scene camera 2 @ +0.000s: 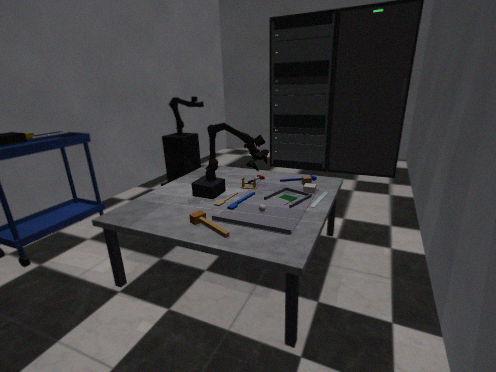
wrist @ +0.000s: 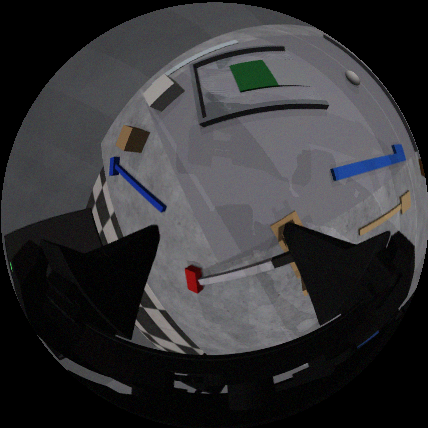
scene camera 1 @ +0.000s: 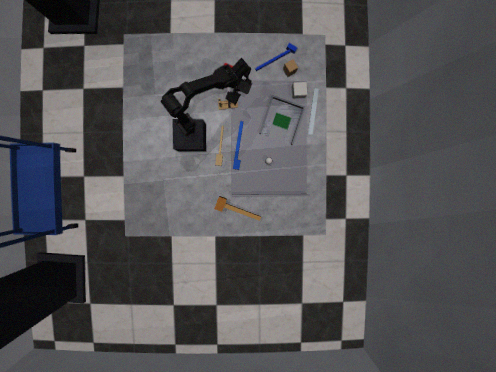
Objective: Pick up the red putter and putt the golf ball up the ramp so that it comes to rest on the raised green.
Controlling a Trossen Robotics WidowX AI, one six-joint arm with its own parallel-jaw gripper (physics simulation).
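Places are measured from the arm's base along level axes (x back, y right, z up), in metres.
Where they show: gripper, fingertip midpoint: (scene camera 2: 262,167) (wrist: 223,230); arm's base, link origin: (scene camera 2: 210,179) (scene camera 1: 188,129).
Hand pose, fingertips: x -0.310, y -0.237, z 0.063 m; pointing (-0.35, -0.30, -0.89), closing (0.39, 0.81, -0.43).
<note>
Things, the pixels of their top centre, and the offset from my fingertips. "*": a spot on its surface instead. Level surfaces: height alone.
- red putter, surface spot: (wrist: 193,279) (scene camera 2: 260,176) * dz -0.133, dx +0.099, dy -0.175 m
- white golf ball, top centre: (scene camera 1: 269,160) (scene camera 2: 262,204) dz -0.116, dx -0.171, dy +0.387 m
- grey board, surface height: dz -0.159 m
- blue putter-like stick, top centre: (wrist: 380,156) (scene camera 1: 239,145) (scene camera 2: 243,199) dz -0.145, dx +0.013, dy +0.298 m
- blue stick, top centre: (wrist: 125,181) (scene camera 1: 275,55) dz -0.136, dx -0.188, dy -0.272 m
- brown block, top centre: (wrist: 122,136) (scene camera 1: 291,65) (scene camera 2: 306,177) dz -0.102, dx -0.281, dy -0.195 m
- white block, top centre: (wrist: 156,88) (scene camera 1: 300,88) (scene camera 2: 310,185) dz -0.114, dx -0.344, dy -0.062 m
- pale strip, top centre: (wrist: 191,58) (scene camera 2: 319,198) (scene camera 1: 313,111) dz -0.159, dx -0.447, dy +0.055 m
- orange mallet, surface spot: (scene camera 1: 220,203) * dz -0.111, dx +0.114, dy +0.661 m
The red putter (scene camera 1: 228,65) (scene camera 2: 260,177) (wrist: 193,279) has a red head, a grey shaft and a black grip. Its grip end lies at a small wooden stand (scene camera 1: 222,105) (wrist: 295,217), partly hidden by a finger in the wrist view. My gripper (scene camera 1: 239,92) (scene camera 2: 259,161) (wrist: 223,230) is open and empty above the table; in the wrist view the shaft runs between and below the fingertips. The white golf ball (scene camera 1: 269,161) (scene camera 2: 262,207) (wrist: 352,77) rests on the grey board (scene camera 1: 250,181). The green (scene camera 1: 281,121) (scene camera 2: 287,198) (wrist: 254,75) lies inside dark rails on three sides.
A blue putter-like stick (scene camera 1: 238,145) (wrist: 367,166) and a thin tan one (scene camera 1: 221,142) lie near the arm's base. Another blue stick (scene camera 1: 274,59), a brown block (scene camera 1: 290,67), a white block (scene camera 1: 299,89) and a pale strip (scene camera 1: 313,111) lie farther out. An orange mallet (scene camera 1: 220,203) lies beside the board.
</note>
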